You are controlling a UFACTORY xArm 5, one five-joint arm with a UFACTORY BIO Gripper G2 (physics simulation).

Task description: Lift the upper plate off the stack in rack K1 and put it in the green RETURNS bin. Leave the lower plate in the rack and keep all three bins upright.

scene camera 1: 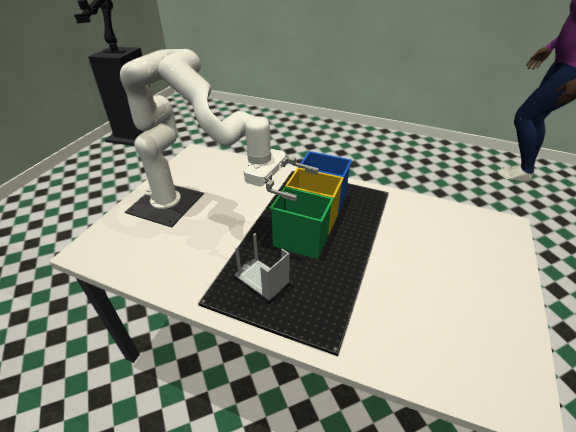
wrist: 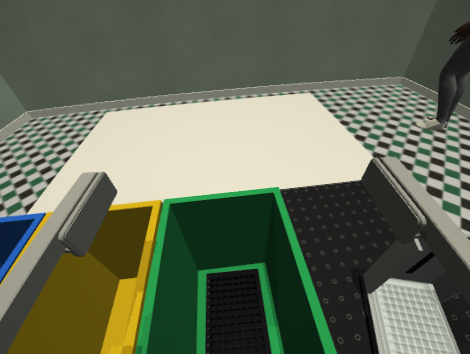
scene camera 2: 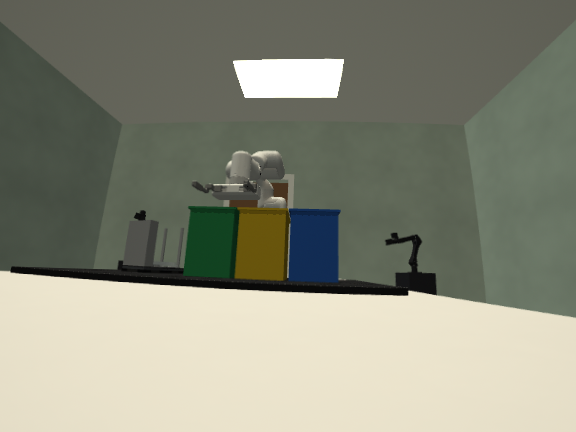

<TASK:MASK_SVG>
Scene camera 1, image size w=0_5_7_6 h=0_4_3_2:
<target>my gripper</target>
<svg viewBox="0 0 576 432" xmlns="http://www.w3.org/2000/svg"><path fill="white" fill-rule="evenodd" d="M248 161L250 165L244 170L246 183L259 187L266 184L268 192L292 201L297 200L297 195L272 188L274 185L272 177L277 171L289 163L293 166L304 168L307 173L317 175L319 172L319 168L297 163L296 157L292 156L289 159L284 152L271 149L271 160L268 163L257 165Z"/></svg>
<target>green returns bin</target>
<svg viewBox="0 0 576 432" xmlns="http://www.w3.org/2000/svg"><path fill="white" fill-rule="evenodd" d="M284 187L281 192L297 195L297 200L288 200L278 195L271 205L273 246L318 259L328 238L331 204L334 198Z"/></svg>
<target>yellow bin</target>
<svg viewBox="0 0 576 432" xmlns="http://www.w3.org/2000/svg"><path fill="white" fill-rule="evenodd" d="M297 168L285 187L334 198L331 204L329 235L338 216L341 183L344 177L321 172L315 175L305 172L305 169Z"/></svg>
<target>blue bin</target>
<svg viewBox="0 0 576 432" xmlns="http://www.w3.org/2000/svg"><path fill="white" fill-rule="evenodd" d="M309 151L300 164L319 168L321 173L344 177L341 183L339 213L346 197L352 160Z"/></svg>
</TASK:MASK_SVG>
